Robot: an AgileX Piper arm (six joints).
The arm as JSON. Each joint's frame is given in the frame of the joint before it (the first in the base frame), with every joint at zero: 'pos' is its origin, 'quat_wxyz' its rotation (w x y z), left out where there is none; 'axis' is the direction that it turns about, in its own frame. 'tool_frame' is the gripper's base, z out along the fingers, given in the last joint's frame.
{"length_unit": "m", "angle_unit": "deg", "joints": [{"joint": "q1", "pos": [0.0, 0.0, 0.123], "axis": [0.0, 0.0, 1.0]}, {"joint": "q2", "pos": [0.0, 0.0, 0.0], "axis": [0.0, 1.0, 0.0]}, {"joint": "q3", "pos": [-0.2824, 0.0, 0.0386], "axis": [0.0, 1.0, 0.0]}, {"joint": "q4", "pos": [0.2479, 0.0, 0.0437], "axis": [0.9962, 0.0, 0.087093]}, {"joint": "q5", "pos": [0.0, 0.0, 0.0], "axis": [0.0, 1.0, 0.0]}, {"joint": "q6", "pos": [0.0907, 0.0, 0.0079], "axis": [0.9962, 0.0, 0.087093]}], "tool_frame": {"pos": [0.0, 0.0, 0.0], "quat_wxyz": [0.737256, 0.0, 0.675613, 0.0]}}
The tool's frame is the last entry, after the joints.
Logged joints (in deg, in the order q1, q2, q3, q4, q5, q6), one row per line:
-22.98, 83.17, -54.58, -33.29, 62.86, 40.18
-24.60, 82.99, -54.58, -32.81, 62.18, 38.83
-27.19, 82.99, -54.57, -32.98, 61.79, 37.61
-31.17, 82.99, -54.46, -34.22, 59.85, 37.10
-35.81, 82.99, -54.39, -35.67, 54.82, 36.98
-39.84, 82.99, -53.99, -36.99, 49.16, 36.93
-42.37, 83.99, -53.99, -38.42, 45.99, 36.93
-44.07, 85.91, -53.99, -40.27, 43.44, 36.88
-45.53, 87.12, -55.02, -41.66, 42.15, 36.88
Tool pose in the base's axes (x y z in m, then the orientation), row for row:
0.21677, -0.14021, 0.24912, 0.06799, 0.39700, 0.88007, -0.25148
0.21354, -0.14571, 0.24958, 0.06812, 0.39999, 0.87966, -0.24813
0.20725, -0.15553, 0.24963, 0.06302, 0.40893, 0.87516, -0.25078
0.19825, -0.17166, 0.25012, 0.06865, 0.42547, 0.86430, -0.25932
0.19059, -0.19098, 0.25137, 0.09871, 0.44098, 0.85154, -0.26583
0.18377, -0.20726, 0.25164, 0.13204, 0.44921, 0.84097, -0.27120
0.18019, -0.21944, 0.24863, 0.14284, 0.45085, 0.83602, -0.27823
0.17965, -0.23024, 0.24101, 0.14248, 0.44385, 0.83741, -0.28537
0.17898, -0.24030, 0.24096, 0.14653, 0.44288, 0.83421, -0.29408
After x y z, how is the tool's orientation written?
As a quaternion, w x y z.
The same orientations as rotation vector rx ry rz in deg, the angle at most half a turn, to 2 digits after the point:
68.52, 151.90, -43.41
69.03, 151.82, -42.82
70.79, 151.51, -43.41
73.41, 149.12, -44.74
74.75, 144.33, -45.06
74.69, 139.84, -45.10
74.51, 138.17, -45.98
73.37, 138.43, -47.17
73.04, 137.58, -48.50

